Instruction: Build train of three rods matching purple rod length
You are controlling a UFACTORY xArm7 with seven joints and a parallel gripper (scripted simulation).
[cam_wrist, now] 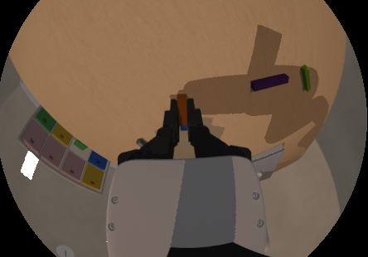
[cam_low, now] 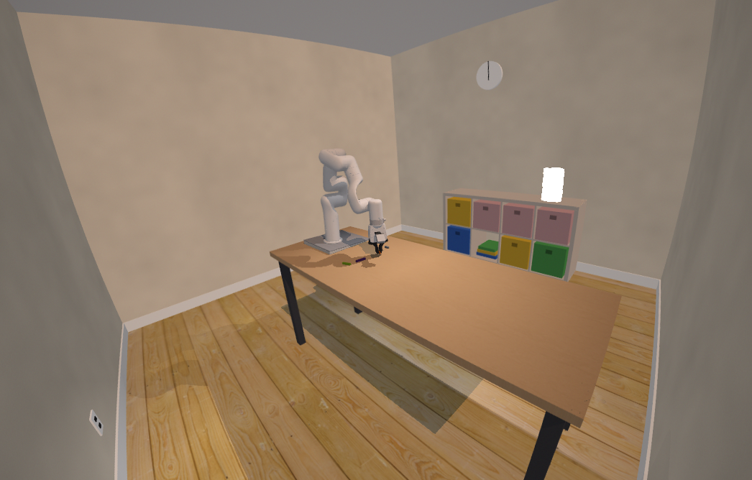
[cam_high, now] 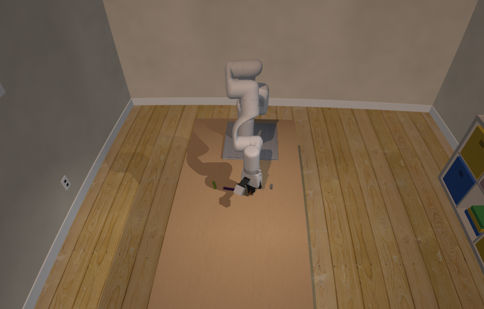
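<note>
The orange rod lies 20 mm below my hand. Round my hand: grey rod 110 mm to the left, 40 mm behind, 30 mm below; lime rod 200 mm to the right, 50 mm behind, 30 mm below; purple rod 120 mm to the right, 30 mm below, 20 mm behind.
</note>
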